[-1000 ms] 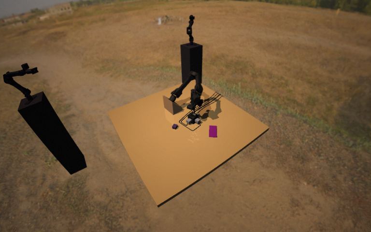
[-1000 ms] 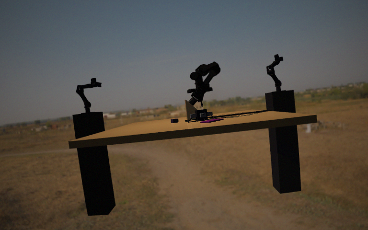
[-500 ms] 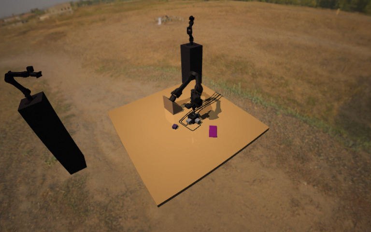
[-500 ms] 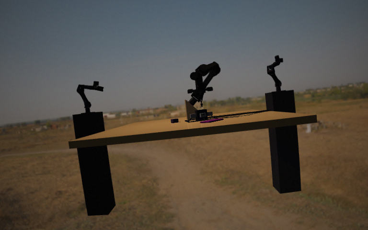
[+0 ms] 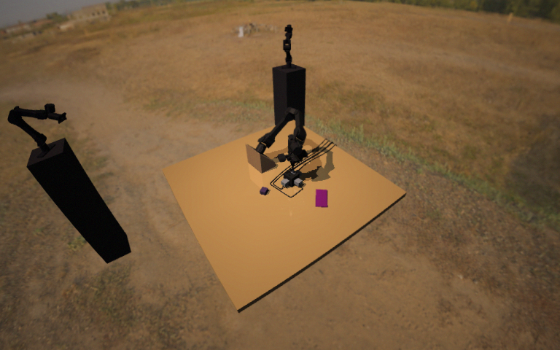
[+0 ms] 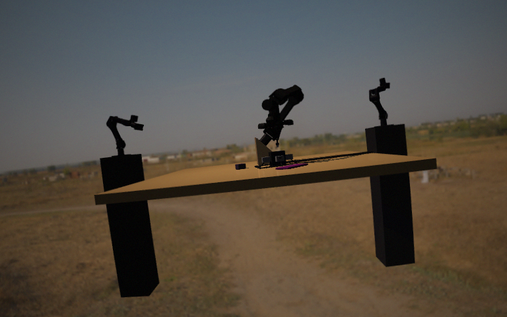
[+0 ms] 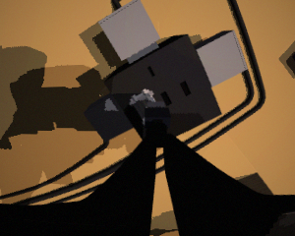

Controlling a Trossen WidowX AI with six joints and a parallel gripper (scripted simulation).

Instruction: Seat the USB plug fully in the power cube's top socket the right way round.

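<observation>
Now: gripper tip 2 cm above the USB plug. From my gripper tip the other things lie so: magenta card (24 cm ahead, 5 cm to the left, 13 cm below); then USB socket (1 cm to the left, 7 cm below); then purple block (3 cm behind, 22 cm to the right, 12 cm below).
</observation>
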